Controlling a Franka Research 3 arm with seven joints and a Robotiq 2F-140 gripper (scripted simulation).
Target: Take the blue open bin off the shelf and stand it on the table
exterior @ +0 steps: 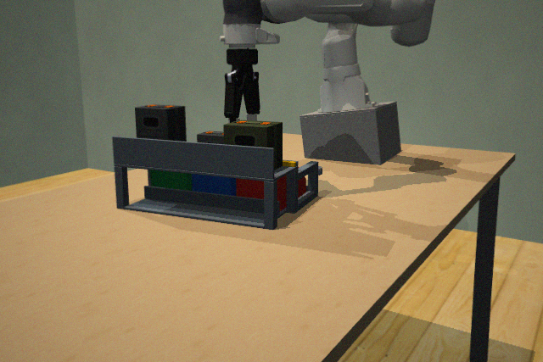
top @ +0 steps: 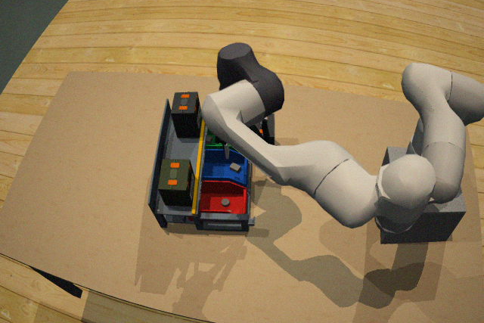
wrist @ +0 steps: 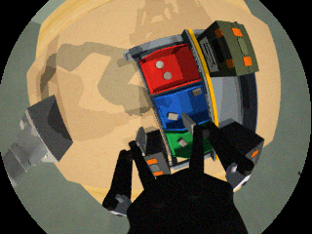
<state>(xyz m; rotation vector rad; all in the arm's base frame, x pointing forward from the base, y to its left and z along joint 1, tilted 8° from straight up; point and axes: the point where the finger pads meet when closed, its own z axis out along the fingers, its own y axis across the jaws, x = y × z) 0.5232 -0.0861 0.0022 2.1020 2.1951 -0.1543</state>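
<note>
The blue open bin lies 10 cm below my hand, 8 cm ahead of it and 1 cm to the left of it. Also, from my hand: yellow bar (13 cm ahead, 4 cm below, 1 cm to the left); red bin (12 cm to the left, 10 cm below, 7 cm ahead); green bin (11 cm to the right, 10 cm below, 8 cm ahead).
</note>
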